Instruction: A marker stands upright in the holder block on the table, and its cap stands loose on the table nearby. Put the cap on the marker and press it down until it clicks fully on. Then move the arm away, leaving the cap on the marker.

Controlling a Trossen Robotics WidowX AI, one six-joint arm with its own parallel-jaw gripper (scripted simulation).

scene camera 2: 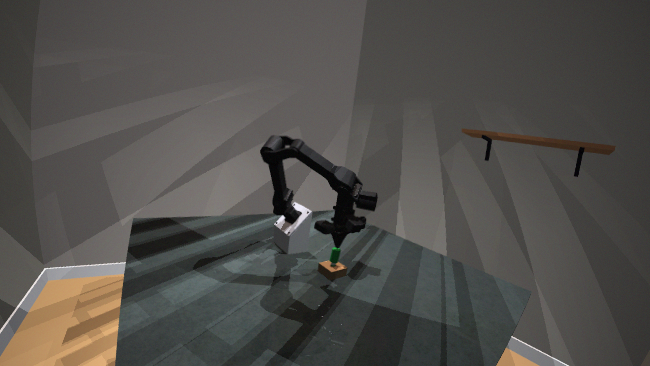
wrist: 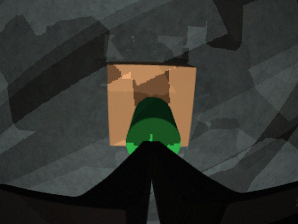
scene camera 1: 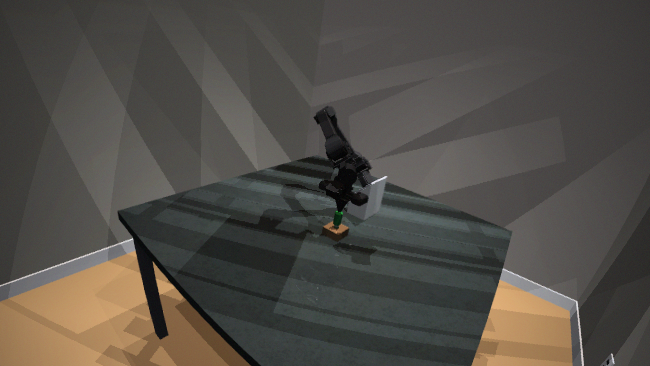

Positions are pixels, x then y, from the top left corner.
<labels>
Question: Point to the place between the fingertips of the gripper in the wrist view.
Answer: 150,149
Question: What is the gripper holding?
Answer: Nothing.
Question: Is the gripper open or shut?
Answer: Shut.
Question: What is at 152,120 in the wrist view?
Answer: A green cap.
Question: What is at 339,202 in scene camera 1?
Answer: The gripper.
</labels>
